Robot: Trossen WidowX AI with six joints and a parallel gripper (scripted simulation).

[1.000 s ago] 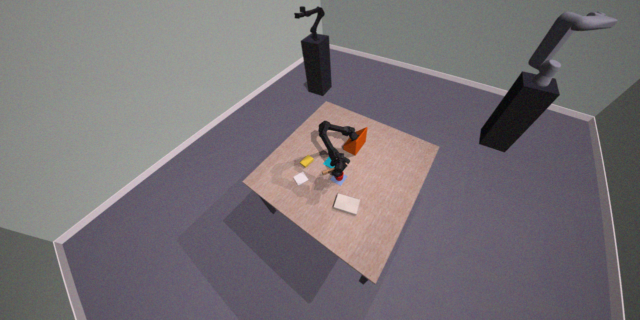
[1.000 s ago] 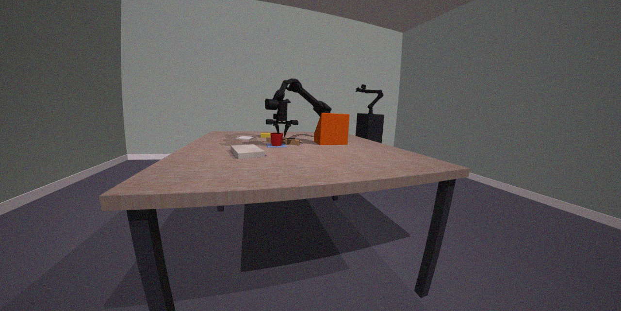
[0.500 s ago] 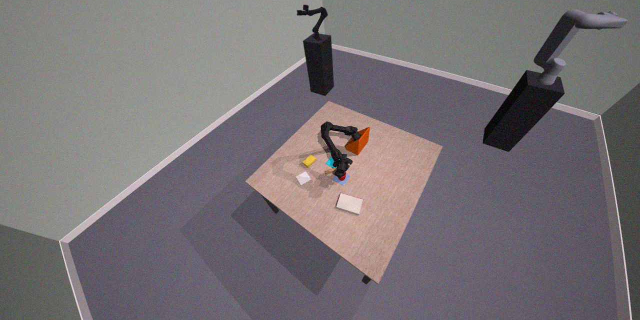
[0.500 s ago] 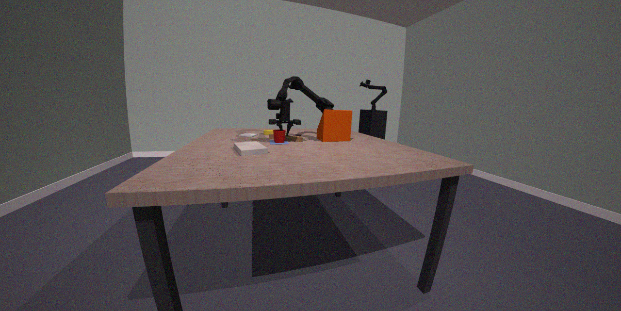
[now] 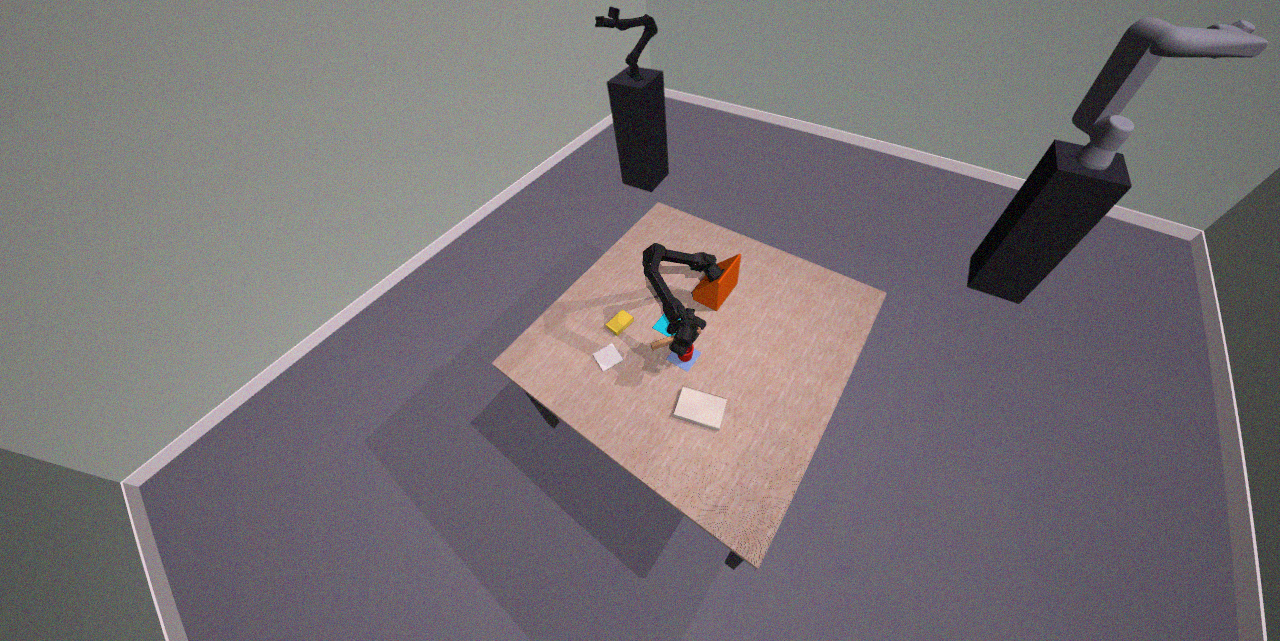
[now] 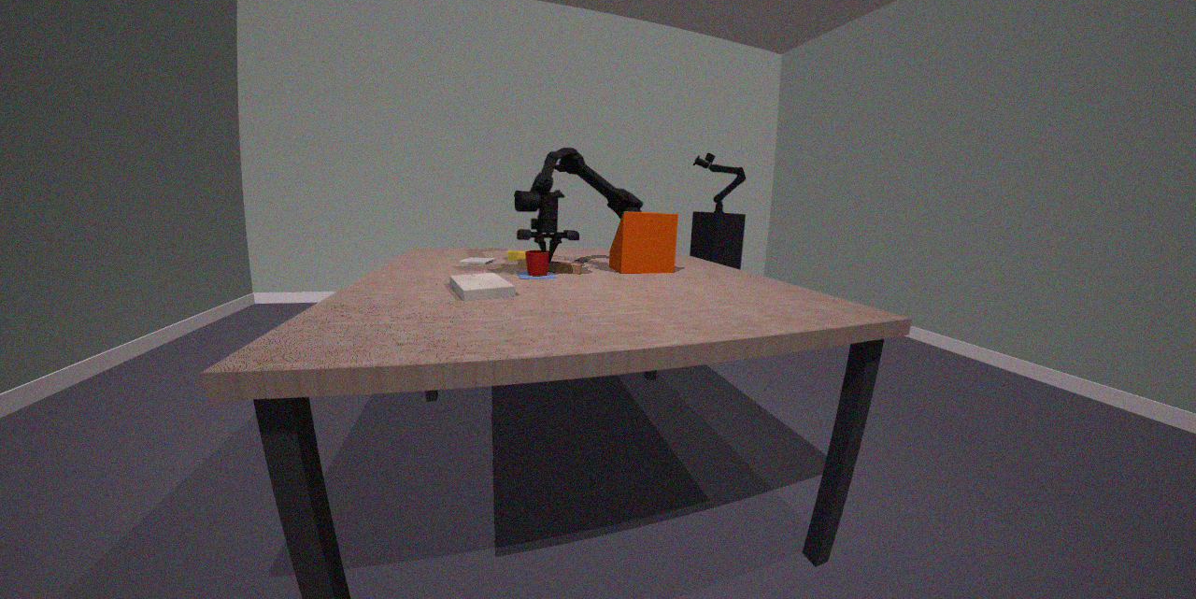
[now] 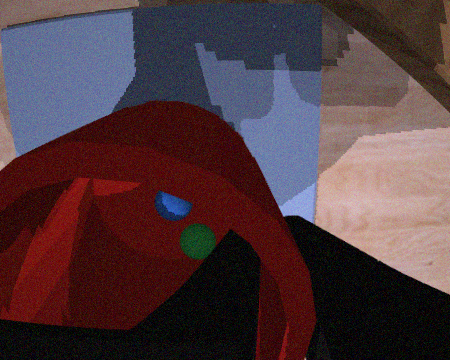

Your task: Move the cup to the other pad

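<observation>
Right now the green marble is 20 mm ahead of my gripper tip, 10 mm to the left of it and 20 mm below it. The rest, counted from my gripper tip: wooden stick 20 mm behind, 70 mm to the right, 30 mm below; then blue marble 30 mm ahead, 20 mm below; then red cup 30 mm ahead.
</observation>
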